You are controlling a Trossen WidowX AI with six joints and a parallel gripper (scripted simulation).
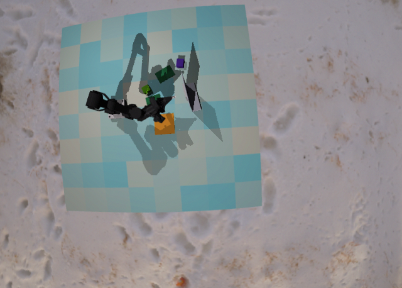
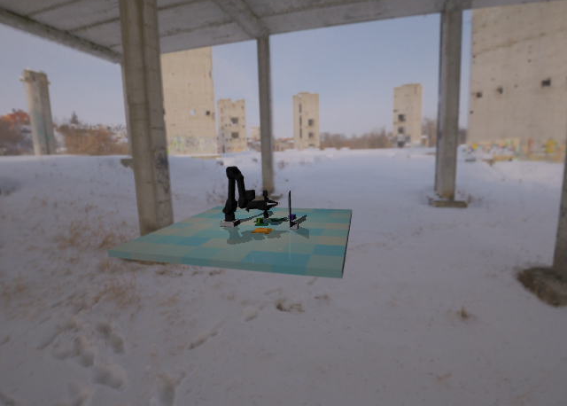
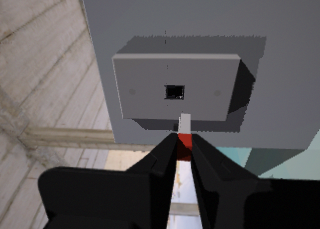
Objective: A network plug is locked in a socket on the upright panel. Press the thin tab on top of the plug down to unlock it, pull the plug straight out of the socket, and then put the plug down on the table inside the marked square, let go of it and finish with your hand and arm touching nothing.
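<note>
The orange marked square lies 5 cm behind my gripper tip, 13 cm to the right of it and 16 cm below it. Round my gripper tip: network plug (right at my gripper tip); then upright panel (8 cm ahead, 4 cm to the left, 5 cm below).
</note>
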